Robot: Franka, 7 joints.
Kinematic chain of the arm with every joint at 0, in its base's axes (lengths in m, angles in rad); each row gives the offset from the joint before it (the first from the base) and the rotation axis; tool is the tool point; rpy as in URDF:
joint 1: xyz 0 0 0.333 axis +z
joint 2: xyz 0 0 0 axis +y
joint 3: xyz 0 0 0.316 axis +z
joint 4: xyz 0.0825 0 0 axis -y
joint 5: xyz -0.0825 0 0.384 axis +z
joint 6: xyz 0 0 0 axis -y
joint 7: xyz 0.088 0 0 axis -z
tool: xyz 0 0 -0.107 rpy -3.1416 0 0
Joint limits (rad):
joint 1: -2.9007..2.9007
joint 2: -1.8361..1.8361
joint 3: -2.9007..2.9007
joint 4: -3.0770..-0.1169
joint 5: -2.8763..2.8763
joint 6: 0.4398..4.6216
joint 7: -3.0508..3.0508
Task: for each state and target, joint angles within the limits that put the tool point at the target. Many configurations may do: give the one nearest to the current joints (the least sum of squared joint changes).
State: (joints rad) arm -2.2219 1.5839 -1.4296 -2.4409 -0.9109 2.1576 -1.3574
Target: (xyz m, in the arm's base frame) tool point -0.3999 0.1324 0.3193
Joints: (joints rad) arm -1.7100 1.5674 -1.4299 -2.5320 -0.8884 2.0228 -1.3574
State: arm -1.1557 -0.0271 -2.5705 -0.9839 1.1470 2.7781 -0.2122
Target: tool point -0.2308 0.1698 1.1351
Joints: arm -1.1526 0.0278 -2.5680 -0.6197 1.0857 2.6828 -0.2122
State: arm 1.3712 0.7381 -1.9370 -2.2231 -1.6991 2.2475 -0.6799
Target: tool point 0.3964 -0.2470 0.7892
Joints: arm 1.2862 0.7507 -2.2403 -1.8700 -1.7246 2.1796 -0.6799
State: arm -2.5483 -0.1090 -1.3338 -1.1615 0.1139 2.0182 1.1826
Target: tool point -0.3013 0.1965 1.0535
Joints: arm -2.4326 -0.2096 -0.9768 -0.7740 0.1775 1.9096 1.1826
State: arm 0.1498 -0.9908 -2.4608 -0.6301 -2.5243 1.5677 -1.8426
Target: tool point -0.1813 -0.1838 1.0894
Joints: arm 0.4697 -0.1288 -2.2335 -0.5841 -2.6289 1.2049 -1.8426
